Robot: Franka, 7 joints.
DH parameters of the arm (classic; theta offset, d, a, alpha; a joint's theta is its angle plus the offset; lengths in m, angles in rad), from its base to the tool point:
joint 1: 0 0.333 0 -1.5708
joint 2: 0 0 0 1.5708
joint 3: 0 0.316 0.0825 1.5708
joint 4: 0 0 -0.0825 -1.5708
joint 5: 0 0.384 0 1.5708
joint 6: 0 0 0.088 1.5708
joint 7: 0 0.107 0 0
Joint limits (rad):
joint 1: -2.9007..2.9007
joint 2: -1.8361..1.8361
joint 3: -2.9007..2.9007
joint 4: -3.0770..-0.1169
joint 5: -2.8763..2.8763
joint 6: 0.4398..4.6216
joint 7: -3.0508..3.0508
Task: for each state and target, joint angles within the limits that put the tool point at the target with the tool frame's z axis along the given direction. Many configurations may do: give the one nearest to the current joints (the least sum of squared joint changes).
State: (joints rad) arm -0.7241 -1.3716 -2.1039 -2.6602 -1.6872 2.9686 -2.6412
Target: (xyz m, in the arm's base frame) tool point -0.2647 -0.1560 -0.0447 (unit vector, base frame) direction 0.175 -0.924 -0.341
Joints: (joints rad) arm -1.3731 -1.7781 -2.5893 -2.4772 -1.0148 2.8205 -2.6412
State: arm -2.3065 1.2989 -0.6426 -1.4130 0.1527 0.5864 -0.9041
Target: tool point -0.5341 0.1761 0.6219 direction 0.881 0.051 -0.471
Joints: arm -2.8793 0.8743 -1.2107 -0.6768 -0.2724 0.4518 -0.9041
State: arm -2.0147 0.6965 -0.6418 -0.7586 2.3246 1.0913 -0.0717
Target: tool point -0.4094 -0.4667 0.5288 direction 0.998 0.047 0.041
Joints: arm -2.2011 0.6991 -0.5210 -1.1008 1.6714 0.4398 -0.0717
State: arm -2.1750 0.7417 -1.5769 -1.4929 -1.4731 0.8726 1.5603
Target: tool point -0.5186 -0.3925 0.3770 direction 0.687 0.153 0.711
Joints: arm -1.8629 1.5325 -1.2856 -1.1733 -1.5988 0.5488 1.5603
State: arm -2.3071 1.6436 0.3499 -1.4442 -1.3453 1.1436 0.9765
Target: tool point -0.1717 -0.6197 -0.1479 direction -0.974 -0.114 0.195
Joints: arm -1.7320 1.7688 0.1047 -0.8316 -1.9806 1.4701 0.9765
